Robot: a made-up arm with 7 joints.
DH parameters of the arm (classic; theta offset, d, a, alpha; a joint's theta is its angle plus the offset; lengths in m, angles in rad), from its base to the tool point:
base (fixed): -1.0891 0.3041 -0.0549 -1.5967
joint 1: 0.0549 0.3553 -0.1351 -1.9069
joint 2: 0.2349 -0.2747 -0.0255 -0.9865
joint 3: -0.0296 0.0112 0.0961 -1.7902
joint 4: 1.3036 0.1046 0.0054 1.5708
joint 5: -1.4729 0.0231 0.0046 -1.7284
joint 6: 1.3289 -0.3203 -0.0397 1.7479
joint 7: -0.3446 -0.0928 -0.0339 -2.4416
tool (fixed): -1.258 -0.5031 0 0
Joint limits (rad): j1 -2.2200..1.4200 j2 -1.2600..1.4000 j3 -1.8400..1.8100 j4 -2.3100..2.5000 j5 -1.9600..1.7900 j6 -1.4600..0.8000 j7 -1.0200..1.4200
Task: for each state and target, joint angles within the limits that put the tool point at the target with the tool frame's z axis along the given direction. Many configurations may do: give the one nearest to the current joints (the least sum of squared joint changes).
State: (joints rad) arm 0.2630 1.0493 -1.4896 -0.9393 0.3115 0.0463 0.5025
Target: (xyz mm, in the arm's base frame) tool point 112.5 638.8 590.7 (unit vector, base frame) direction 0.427 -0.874 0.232
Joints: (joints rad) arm 1.1745 0.8725 -0.5978 -0.6910 0.7713 -0.1141 0.3925
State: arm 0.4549 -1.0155 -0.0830 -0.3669 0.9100 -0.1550 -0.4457
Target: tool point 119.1 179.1 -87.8 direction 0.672 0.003 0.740
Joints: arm -0.0299 -1.2600 -0.5992 0.3529 0.4794 0.5391 -0.0007
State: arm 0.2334 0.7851 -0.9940 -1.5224 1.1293 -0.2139 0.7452
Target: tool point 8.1 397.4 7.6 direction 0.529 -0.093 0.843
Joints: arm 0.7830 0.6920 -0.6945 -1.1538 1.7900 -0.1542 0.4578
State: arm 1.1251 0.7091 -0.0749 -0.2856 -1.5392 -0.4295 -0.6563
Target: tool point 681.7 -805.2 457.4 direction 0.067 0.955 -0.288
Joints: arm 1.4200 0.0152 0.1936 -0.2679 -1.9505 -0.1743 0.3213
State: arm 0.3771 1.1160 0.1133 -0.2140 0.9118 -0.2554 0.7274
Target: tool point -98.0 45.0 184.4 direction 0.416 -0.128 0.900
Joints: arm 0.7503 0.5560 0.2831 0.5724 0.6503 -0.1053 0.8176
